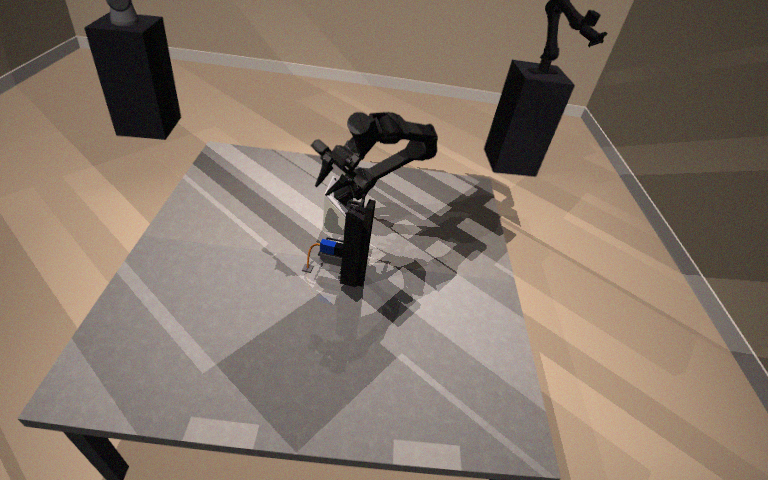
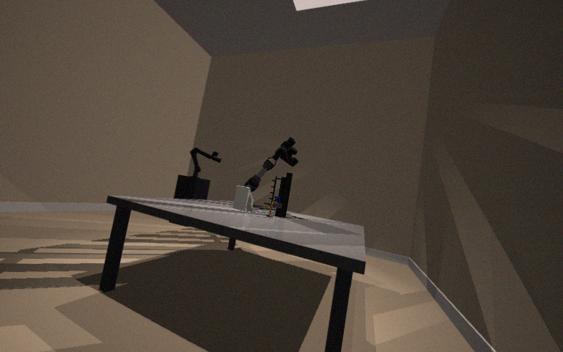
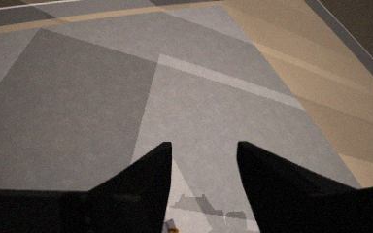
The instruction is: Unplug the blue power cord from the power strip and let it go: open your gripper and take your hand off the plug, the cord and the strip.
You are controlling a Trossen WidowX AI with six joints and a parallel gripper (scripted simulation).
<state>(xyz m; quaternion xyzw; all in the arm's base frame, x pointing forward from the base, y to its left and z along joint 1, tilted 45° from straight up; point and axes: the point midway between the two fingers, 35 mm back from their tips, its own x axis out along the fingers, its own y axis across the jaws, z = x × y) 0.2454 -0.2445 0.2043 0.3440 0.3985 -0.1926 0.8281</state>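
My gripper tip is 24 cm above the blue plug, 5 cm to the right of it and 5 cm past it. From my gripper tip the other things lie so: black power strip: 23 cm below, 11 cm to the left, 3 cm behind.
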